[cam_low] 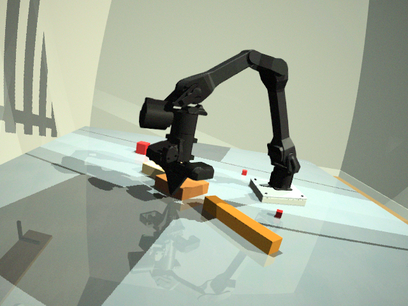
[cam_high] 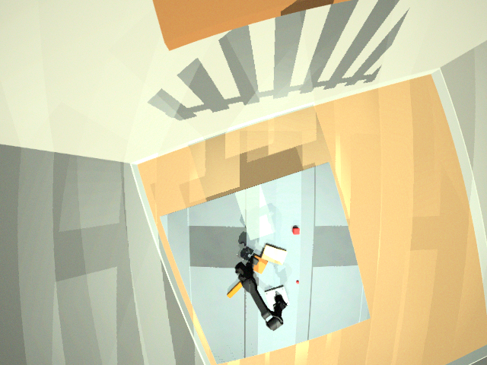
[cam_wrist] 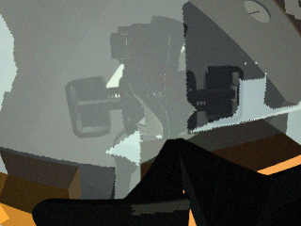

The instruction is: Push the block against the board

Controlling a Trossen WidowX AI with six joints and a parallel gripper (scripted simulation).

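Now: gripper tip 70 mm to the left of the orange square block and 30 mm past it. Also, from my gripper tip: flat pale block: 200 mm to the right, 10 mm behind; red cube: 410 mm to the right, 80 mm ahead, 10 mm above; long orange board: 130 mm to the left, 130 mm behind.
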